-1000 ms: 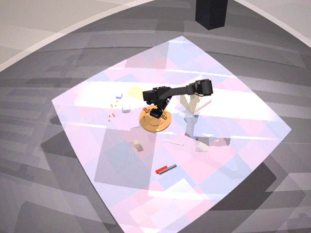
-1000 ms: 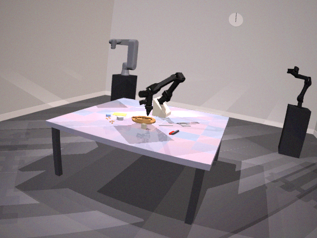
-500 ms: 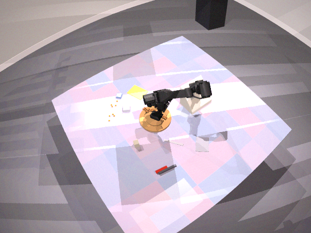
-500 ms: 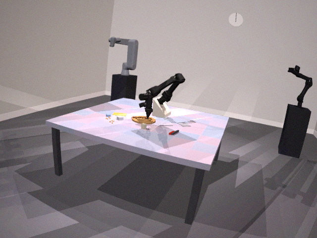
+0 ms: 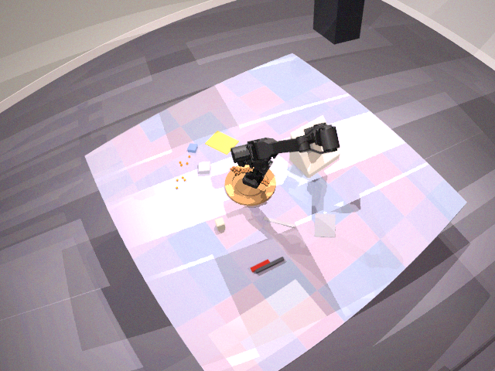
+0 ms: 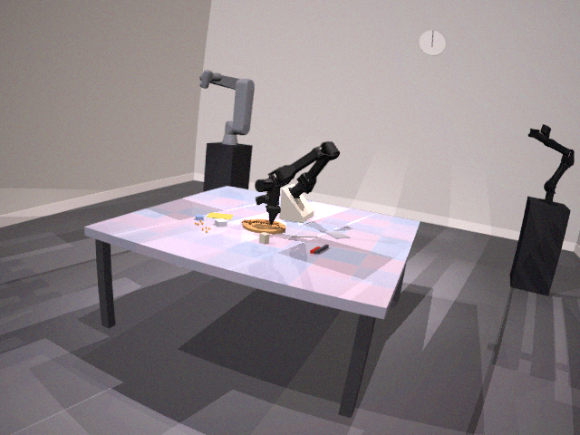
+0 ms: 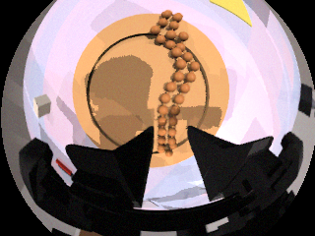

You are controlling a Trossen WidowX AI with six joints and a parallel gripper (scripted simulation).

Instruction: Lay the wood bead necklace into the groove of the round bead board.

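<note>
Now: the round bead board 40 mm ahead of my gripper tip, 10 mm to the right of it and 10 mm below it. From my gripper tip the other things lie so: cream cube: 230 mm ahead, 100 mm to the left; white block: 170 mm to the right, 170 mm ahead; thin rod: 200 mm to the left, 30 mm ahead, 10 mm below.
</note>
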